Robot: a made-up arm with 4 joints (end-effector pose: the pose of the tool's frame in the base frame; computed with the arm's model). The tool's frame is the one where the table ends.
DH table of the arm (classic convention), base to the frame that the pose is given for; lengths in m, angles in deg. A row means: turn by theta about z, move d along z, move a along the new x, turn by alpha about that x. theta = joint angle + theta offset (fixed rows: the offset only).
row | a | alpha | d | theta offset
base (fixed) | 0 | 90 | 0.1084 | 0
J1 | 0.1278 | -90 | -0.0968 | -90
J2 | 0.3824 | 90 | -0.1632 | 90
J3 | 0.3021 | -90 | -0.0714 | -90
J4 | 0.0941 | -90 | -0.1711 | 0
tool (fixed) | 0 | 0 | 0.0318 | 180
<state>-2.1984 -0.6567 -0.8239 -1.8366</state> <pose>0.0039 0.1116 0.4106 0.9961 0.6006 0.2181</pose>
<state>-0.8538 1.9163 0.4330 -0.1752</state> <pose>-0.2314 -0.1182 0.7005 1.5548 0.8637 -1.2265</pose>
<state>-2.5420 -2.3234 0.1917 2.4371</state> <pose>0.1131 0.0018 0.6549 2.4740 -0.8392 -0.0267</pose>
Working (the frame after each row of the table, in the pose's form):
after base (fixed): 0.0000 0.0000 0.1084 1.5708 0.0000 0.0000
after J1: -0.0721 0.0968 0.2139 0.0000 -2.1704 0.0000
after J2: -0.0949 -0.1646 0.5364 1.6082 -2.1059 1.3792
after J3: 0.0987 -0.1518 0.7788 0.7558 -0.7528 0.1563
after J4: 0.1188 0.0168 0.6824 -0.9680 -2.8536 0.8162

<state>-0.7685 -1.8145 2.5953 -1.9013</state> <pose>-0.5423 -0.0957 -0.4607 1.6906 1.9685 -0.1836</pose>
Working (the frame after each row of the table, in the pose's form):
after base (fixed): 0.0000 0.0000 0.1084 1.5708 0.0000 0.0000
after J1: -0.0888 0.0968 0.0165 0.0000 2.3393 0.0000
after J2: -0.4641 0.0045 -0.1369 0.5042 1.5843 -1.7579
after J3: -0.3964 0.0359 -0.4382 -0.2605 1.3079 0.0291
after J4: -0.5520 -0.0819 -0.4337 2.1969 -1.8868 0.8039

